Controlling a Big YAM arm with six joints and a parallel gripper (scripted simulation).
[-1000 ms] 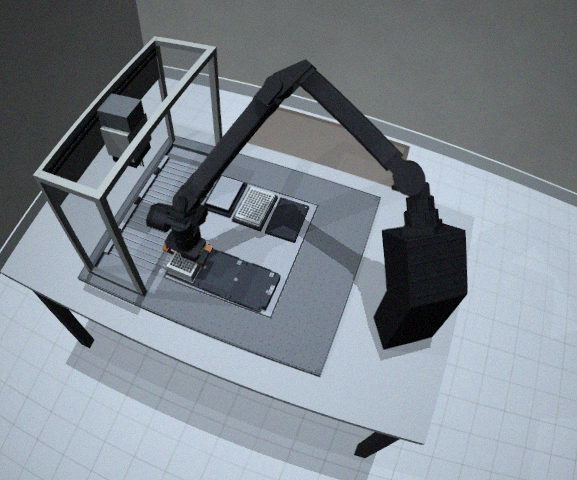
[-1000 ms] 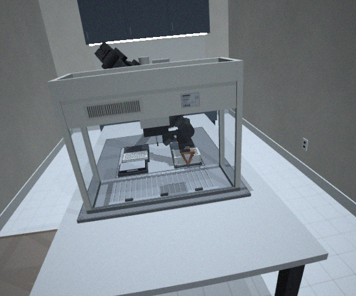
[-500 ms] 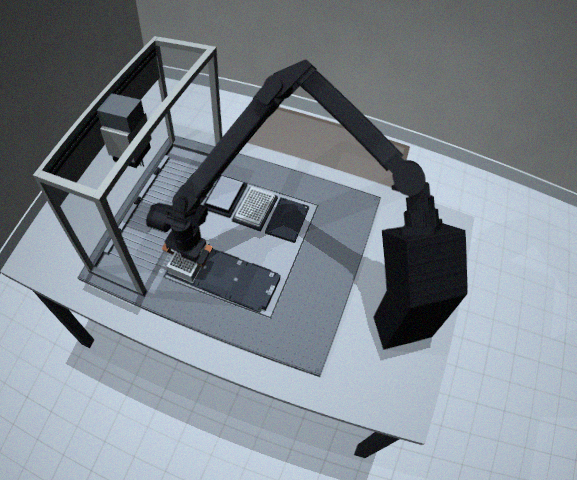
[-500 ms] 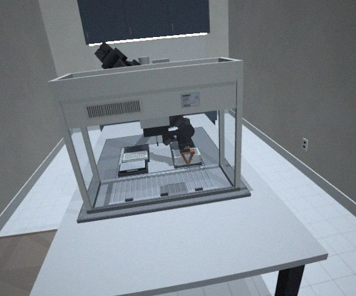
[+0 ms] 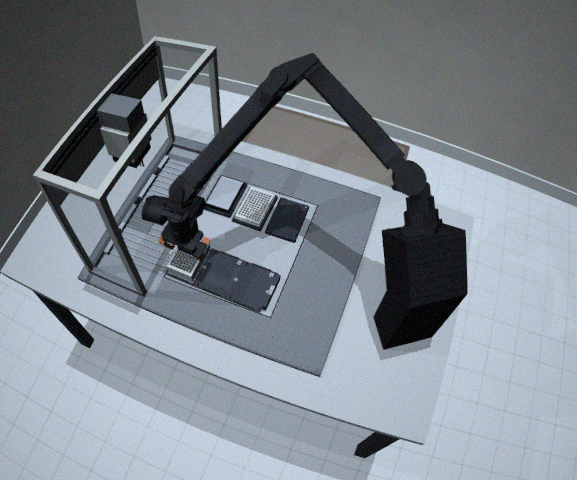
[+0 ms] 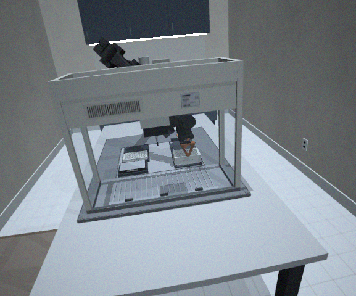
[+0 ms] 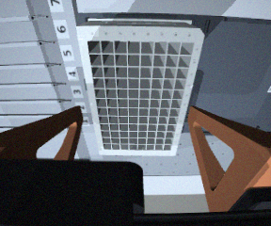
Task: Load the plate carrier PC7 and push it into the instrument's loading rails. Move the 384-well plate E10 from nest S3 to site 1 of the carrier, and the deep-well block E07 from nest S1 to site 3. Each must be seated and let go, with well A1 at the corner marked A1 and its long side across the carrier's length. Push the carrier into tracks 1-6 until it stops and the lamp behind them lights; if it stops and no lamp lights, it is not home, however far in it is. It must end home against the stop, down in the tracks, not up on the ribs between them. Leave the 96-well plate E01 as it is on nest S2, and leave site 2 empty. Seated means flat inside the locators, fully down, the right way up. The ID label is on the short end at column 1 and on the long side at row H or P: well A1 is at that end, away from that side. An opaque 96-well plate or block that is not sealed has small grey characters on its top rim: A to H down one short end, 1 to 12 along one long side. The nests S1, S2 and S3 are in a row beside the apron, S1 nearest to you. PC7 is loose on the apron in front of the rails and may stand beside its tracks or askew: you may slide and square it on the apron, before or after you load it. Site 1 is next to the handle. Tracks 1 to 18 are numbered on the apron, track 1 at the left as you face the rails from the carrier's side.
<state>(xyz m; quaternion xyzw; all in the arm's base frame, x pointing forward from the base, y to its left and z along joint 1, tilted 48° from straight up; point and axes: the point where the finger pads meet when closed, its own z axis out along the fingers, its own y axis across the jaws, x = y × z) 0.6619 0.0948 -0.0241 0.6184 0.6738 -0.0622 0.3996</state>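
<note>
Right now the dark nest S3 is 20 mm behind my hand, 260 mm to the right of it and 60 mm below it. Round my hand: nest S1 (240 mm behind, 230 mm to the right, 60 mm below); then dark carrier PC7 (110 mm behind, 10 mm to the left, 50 mm below).
</note>
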